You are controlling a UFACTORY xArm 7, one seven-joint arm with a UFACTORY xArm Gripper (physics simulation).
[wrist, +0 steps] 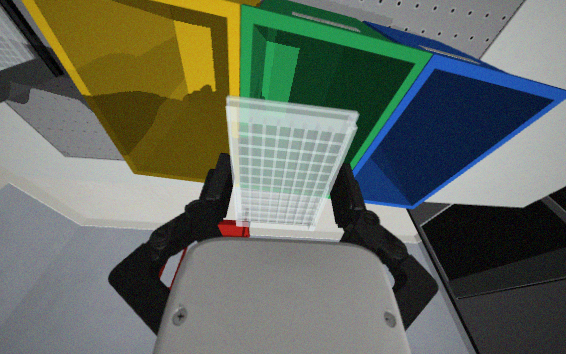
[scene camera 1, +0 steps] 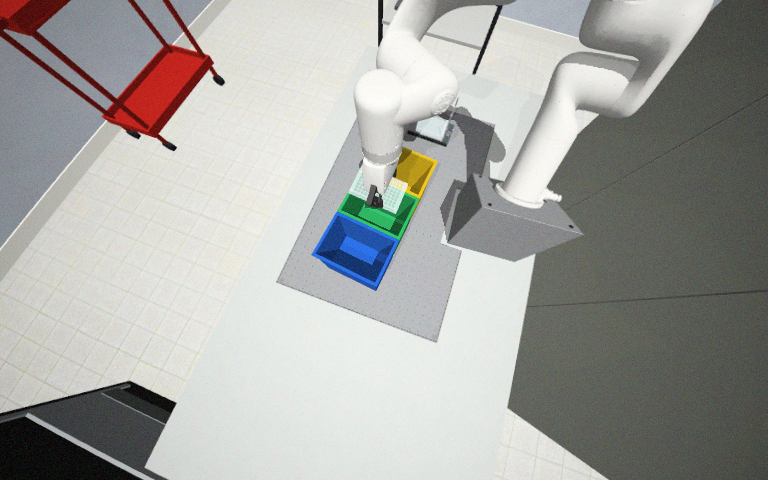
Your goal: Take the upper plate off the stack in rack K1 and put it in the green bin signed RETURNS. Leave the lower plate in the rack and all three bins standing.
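Frame: origin at the arm's base, x down, y left, z ahead, level; millimetres.
Where they show: gripper, between the fingertips: (wrist: 284, 170) (scene camera 1: 383, 190); arm's base, origin of its link: (scene camera 1: 517, 196).
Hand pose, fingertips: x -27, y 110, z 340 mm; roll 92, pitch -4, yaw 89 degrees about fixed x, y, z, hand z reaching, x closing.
Observation:
Each offset is from my fingertips to the top centre of the thing. "spot": to the spot under its first point. Level surfaces: height alone.
A clear plate with a grid of wells @(spot: dy +14, dx -2, dz -33 mm) (scene camera 1: 394, 198) (wrist: 290, 160) is between the fingers of my gripper (scene camera 1: 374, 198) (wrist: 284, 170), which is shut on its two sides. The plate is held above the bins, over part of the green bin @(spot: dy +62, dx +45, dz -75 mm) (scene camera 1: 403, 227) (wrist: 420, 62) and close to the yellow bin's side. The green bin stands between the yellow bin @(dy -109, dx +45, dz -13 mm) (scene camera 1: 421, 164) (wrist: 233, 50) and the blue bin @(dy +150, dx +45, dz +25 mm) (scene camera 1: 359, 249) (wrist: 465, 130); all three are upright. In the scene view the lower plate @(dy -423, dx +191, dz -53 mm) (scene camera 1: 434, 127) sits in rack K1 @(dy -423, dx +87, dz -63 mm) (scene camera 1: 428, 139), partly behind the arm.
The bins and rack stand on a grey perforated mat @(dx +225 mm) (scene camera 1: 362, 302) (wrist: 90, 130) on the white table @(dx +238 mm) (scene camera 1: 339, 396). A grey base block (scene camera 1: 509, 232) stands right of the mat. A red cart (scene camera 1: 210, 61) stands on the floor at the left, and a dark machine (scene camera 1: 84, 435) is at the lower left.

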